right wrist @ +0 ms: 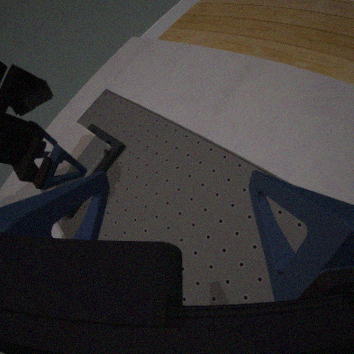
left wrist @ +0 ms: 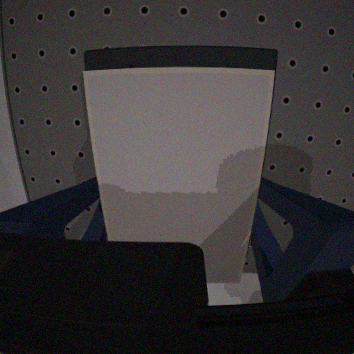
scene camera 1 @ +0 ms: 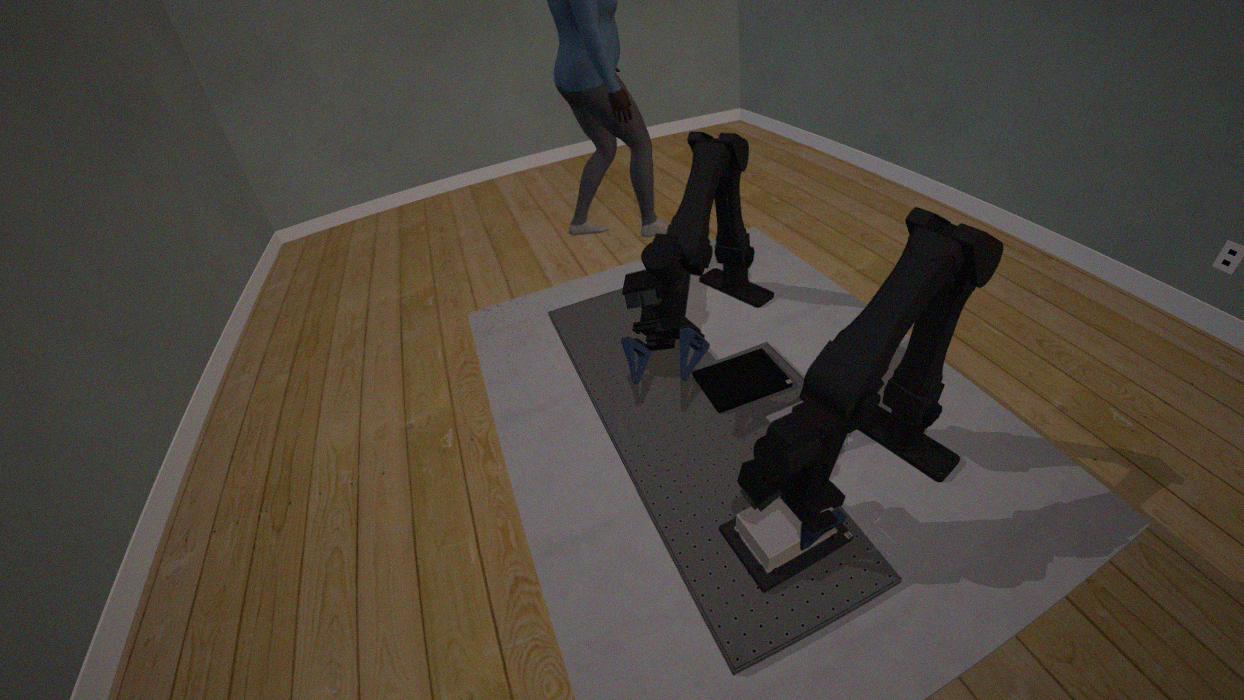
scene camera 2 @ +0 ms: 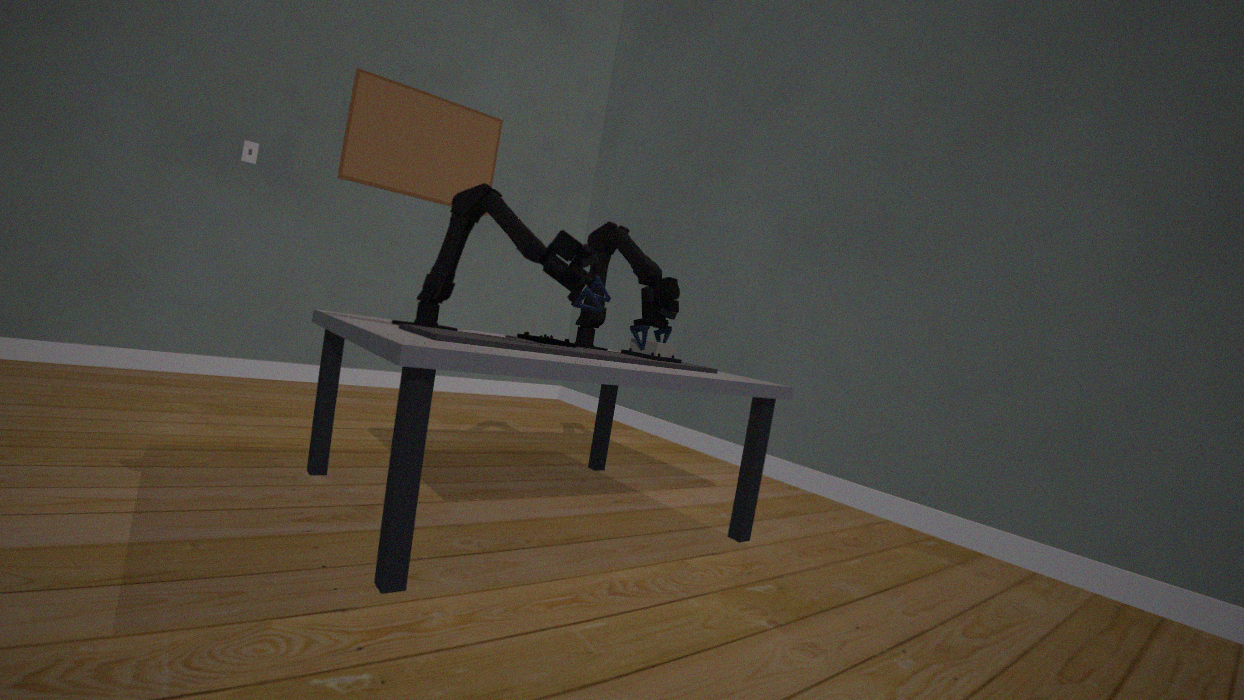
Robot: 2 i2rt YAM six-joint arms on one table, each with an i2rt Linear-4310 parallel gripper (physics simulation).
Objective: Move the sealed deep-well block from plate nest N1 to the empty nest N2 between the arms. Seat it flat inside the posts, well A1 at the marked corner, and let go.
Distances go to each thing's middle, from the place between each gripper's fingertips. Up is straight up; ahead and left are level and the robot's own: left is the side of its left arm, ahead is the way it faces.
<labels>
Right now the pale block (scene camera 1: 772, 535) is 10 mm above my left hand.
The pale block is 27 cm to the left of my right hand, 10 cm below it and 8 cm behind it.
</labels>
